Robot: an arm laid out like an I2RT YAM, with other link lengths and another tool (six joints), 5 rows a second.
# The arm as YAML. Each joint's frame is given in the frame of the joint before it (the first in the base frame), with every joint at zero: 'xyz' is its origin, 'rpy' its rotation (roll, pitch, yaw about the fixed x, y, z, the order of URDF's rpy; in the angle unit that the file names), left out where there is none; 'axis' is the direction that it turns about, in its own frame. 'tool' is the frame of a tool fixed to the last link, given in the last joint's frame.
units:
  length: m
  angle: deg
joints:
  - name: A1
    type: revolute
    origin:
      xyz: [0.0, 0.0, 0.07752]
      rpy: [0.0, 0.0, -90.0]
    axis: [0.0, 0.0, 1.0]
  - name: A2
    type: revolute
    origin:
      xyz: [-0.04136, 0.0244, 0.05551]
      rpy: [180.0, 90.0, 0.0]
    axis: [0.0, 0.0, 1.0]
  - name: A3
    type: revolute
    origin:
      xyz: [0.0, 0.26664, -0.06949]
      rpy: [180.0, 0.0, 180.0]
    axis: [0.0, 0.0, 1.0]
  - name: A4
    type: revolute
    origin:
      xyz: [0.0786, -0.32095, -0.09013]
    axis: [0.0, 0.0, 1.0]
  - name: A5
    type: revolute
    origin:
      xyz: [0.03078, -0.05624, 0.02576]
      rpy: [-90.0, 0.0, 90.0]
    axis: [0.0, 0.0, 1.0]
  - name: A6
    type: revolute
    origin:
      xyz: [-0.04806, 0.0, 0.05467]
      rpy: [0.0, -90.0, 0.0]
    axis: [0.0, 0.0, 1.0]
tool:
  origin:
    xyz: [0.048, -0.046, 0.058]
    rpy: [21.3, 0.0, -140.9]
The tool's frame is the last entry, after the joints.
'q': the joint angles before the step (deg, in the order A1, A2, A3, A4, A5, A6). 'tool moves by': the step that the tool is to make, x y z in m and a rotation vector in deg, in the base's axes. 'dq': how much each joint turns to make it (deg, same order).
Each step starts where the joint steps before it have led.
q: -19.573, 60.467, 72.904, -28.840, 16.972, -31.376
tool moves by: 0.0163, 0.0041, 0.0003, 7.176, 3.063, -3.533
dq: 1.939, 8.088, 9.203, -8.786, 3.120, 7.757
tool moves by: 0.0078, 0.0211, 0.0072, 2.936, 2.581, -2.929
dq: 4.885, 5.275, 7.206, -7.528, 5.997, 5.928
